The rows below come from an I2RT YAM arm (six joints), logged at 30 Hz.
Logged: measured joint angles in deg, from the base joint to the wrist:
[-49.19 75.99 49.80 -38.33 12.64 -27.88]
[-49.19 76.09 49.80 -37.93 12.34 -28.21]
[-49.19 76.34 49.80 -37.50 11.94 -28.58]
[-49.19 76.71 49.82 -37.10 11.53 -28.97]
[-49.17 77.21 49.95 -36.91 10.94 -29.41]
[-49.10 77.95 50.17 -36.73 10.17 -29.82]
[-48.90 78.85 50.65 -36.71 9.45 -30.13]
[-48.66 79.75 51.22 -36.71 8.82 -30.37]
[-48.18 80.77 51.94 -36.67 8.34 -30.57]
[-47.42 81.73 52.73 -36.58 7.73 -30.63]
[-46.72 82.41 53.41 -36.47 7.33 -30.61]
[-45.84 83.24 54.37 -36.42 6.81 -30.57]
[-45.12 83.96 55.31 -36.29 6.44 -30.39]
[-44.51 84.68 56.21 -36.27 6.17 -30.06]
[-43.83 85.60 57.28 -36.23 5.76 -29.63]
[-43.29 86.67 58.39 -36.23 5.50 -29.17]
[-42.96 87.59 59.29 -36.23 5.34 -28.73]
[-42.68 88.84 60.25 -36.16 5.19 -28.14]
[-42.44 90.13 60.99 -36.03 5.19 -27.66]
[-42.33 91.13 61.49 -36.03 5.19 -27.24]
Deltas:
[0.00 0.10 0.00 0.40 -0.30 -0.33]
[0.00 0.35 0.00 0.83 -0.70 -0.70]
[0.00 0.72 0.02 1.23 -1.11 -1.09]
[0.02 1.22 0.15 1.42 -1.70 -1.53]
[0.09 1.96 0.37 1.60 -2.47 -1.94]
[0.29 2.86 0.85 1.62 -3.19 -2.25]
[0.53 3.76 1.42 1.62 -3.82 -2.49]
[1.01 4.78 2.14 1.66 -4.30 -2.69]
[1.77 5.74 2.93 1.75 -4.91 -2.75]
[2.47 6.42 3.61 1.86 -5.31 -2.73]
[3.35 7.25 4.57 1.91 -5.83 -2.69]
[4.07 7.97 5.51 2.04 -6.20 -2.51]
[4.68 8.69 6.41 2.06 -6.47 -2.18]
[5.36 9.61 7.48 2.10 -6.88 -1.75]
[5.90 10.68 8.59 2.10 -7.14 -1.29]
[6.23 11.60 9.49 2.10 -7.30 -0.85]
[6.51 12.85 10.45 2.17 -7.45 -0.26]
[6.75 14.14 11.19 2.30 -7.45 0.22]
[6.86 15.14 11.69 2.30 -7.45 0.64]

